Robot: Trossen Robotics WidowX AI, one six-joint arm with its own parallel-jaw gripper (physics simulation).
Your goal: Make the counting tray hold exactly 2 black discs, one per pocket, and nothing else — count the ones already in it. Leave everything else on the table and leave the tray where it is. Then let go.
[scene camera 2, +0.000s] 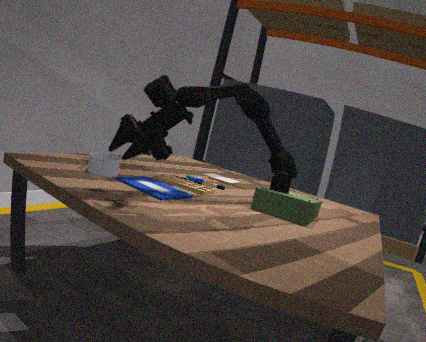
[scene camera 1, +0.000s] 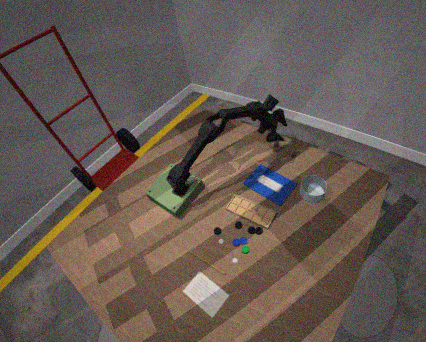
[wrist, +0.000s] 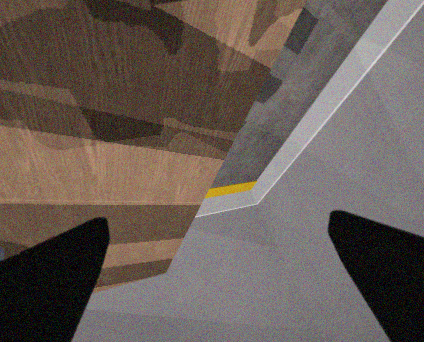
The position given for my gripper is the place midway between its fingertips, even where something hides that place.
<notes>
My gripper [scene camera 2: 116,154] is open, with nothing in its grasp. The table carries a tan counting tray [scene camera 1: 260,215].
My gripper shows as well in the wrist view [wrist: 220,224]. The wrist view does not show the tan counting tray: it is out of frame.
</notes>
